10 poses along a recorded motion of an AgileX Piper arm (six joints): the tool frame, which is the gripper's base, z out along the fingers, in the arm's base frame.
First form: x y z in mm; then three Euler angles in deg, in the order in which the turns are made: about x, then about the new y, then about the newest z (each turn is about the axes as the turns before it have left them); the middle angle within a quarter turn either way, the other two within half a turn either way.
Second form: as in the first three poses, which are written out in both.
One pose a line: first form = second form
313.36 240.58 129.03 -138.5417 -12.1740 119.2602 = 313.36 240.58 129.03 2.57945 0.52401 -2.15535
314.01 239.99 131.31 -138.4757 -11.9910 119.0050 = 314.01 239.99 131.31 2.58322 0.52865 -2.15231
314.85 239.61 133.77 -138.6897 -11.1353 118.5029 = 314.85 239.61 133.77 2.60087 0.53623 -2.14679
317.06 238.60 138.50 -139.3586 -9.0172 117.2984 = 317.06 238.60 138.50 2.64676 0.55182 -2.13165
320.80 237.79 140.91 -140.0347 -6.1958 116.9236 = 320.80 237.79 140.91 2.69529 0.56480 -2.13285
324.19 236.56 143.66 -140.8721 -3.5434 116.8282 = 324.19 236.56 143.66 2.74133 0.57221 -2.13626
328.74 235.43 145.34 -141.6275 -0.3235 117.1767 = 328.74 235.43 145.34 2.79014 0.58263 -2.14953
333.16 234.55 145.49 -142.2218 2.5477 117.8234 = 333.16 234.55 145.49 2.82938 0.59219 -2.16758
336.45 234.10 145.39 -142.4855 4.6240 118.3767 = 336.45 234.10 145.39 2.85482 0.60187 -2.18304
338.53 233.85 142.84 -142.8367 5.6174 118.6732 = 338.53 233.85 142.84 2.86935 0.60339 -2.18942
